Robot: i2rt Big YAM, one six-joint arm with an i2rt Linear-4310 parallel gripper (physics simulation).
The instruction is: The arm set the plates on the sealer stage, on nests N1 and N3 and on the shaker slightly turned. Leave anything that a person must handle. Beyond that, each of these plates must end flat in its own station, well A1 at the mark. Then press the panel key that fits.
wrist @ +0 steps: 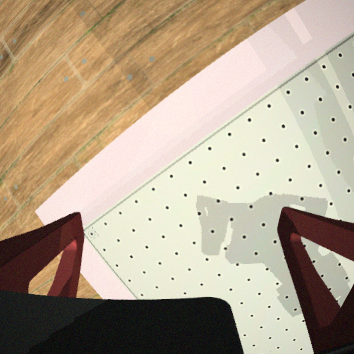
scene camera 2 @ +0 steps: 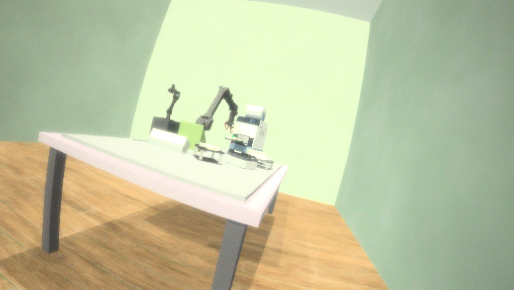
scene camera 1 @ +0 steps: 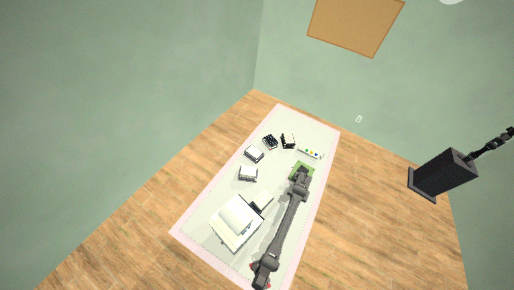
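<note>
My gripper is open and empty, above the sealer end of the table and apart from every plate. The white sealer has a pale plate on its stage. In scene camera 1, a white-topped plate and another sit on low holders. Beyond them are a dark plate or rack with wells and a pale plate on a dark holder. Nest labels, A1 marks and small turns are too small to tell. The key panel shows green, yellow and blue keys.
The arm's base stands on a green block beside the panel. The arm stretches along one long side of the pink-edged table. A second dark arm stands on a dark pedestal off the table.
</note>
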